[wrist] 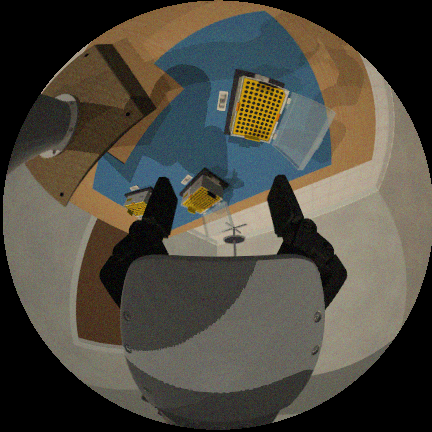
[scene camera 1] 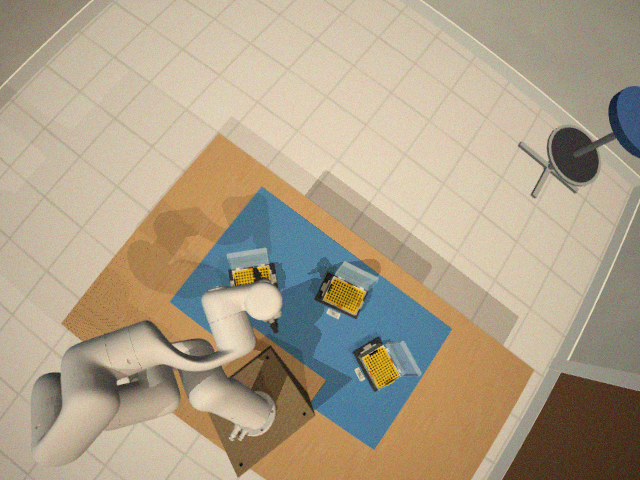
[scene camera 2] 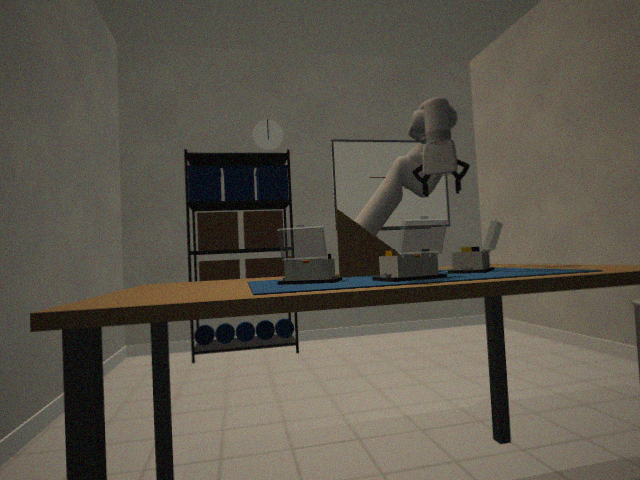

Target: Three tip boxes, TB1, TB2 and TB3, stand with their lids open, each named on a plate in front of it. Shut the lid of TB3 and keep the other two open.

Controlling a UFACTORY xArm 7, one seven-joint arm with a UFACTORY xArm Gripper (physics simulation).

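Places are measured from the arm's base along level axes (x back, y up, z left), in millimetres.
Pixels of known places: gripper, fingertip midpoint: (wrist: pixel 221 185) (scene camera 2: pixel 442 194); arm's base at its link origin: (scene camera 1: pixel 255 413) (scene camera 2: pixel 363 230).
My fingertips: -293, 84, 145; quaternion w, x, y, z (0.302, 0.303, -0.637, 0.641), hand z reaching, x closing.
Ahead of a thing's pixels: the offset from my fingertips to its top centre, as dx, dy, dz. "pt": to the spot under its first point. Level surfaces: height alone.
TB3 {-24, -164, +72} (scene camera 1: pixel 250 275) (scene camera 2: pixel 470 259) (wrist: pixel 260 109) holds a yellow rack. Its clear lid {pt -79, -139, +119} (scene camera 1: pixel 248 257) (scene camera 2: pixel 493 235) (wrist: pixel 303 129) stands open; the arm partly covers the box in scene camera 1. TB1 {-140, -164, -207} (scene camera 1: pixel 343 295) (scene camera 2: pixel 412 265) (wrist: pixel 202 198) is the middle box, its lid {pt -209, -148, -203} (scene camera 1: pixel 356 276) (scene camera 2: pixel 423 237) open. TB2 {-2, -164, -431} (scene camera 1: pixel 379 366) (scene camera 2: pixel 309 269) (wrist: pixel 137 202) has its lid (scene camera 1: pixel 404 357) (scene camera 2: pixel 301 242) open too. The plates are too small to read. My gripper (scene camera 2: pixel 441 193) (wrist: pixel 221 185) is open and empty, high above the boxes, near TB3's side in scene camera 1.
The boxes stand on a blue mat {dy -239} (scene camera 1: pixel 289 227) on a wooden table {dy -242} (scene camera 1: pixel 217 165) (scene camera 2: pixel 170 299). The arm's wedge-shaped base block (scene camera 1: pixel 289 397) (scene camera 2: pixel 356 253) (wrist: pixel 100 125) stands beside the mat. A shelf rack (scene camera 2: pixel 237 158) and a whiteboard (scene camera 2: pixel 361 196) are behind the table.
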